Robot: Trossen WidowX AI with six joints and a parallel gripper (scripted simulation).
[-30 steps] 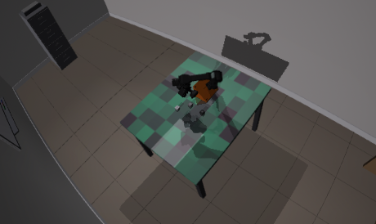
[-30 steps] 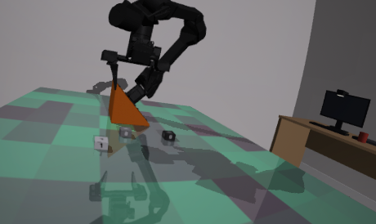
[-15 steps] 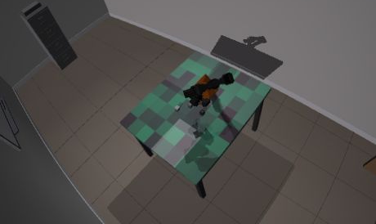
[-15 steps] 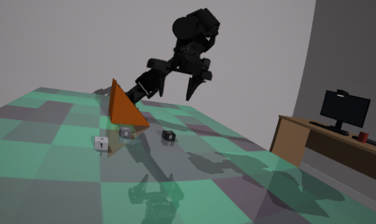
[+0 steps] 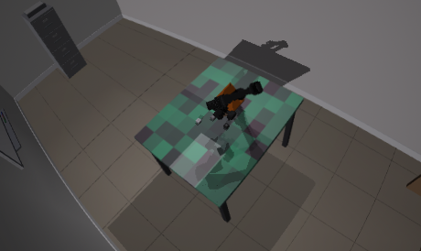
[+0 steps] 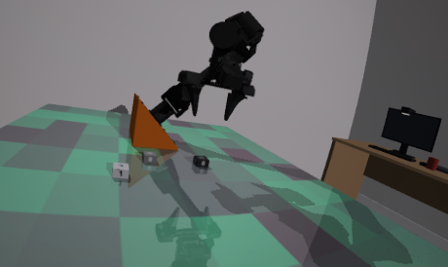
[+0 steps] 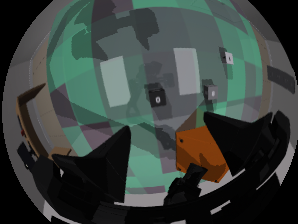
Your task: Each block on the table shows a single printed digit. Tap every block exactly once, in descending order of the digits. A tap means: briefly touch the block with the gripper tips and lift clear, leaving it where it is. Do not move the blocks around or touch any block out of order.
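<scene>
Now: the grey block 130 mm to the right of my gripper tip and 120 mm below it. Also, from my gripper tip: black block (10 mm behind, 120 mm below); then white block (100 mm ahead, 200 mm to the right, 120 mm below).
</scene>
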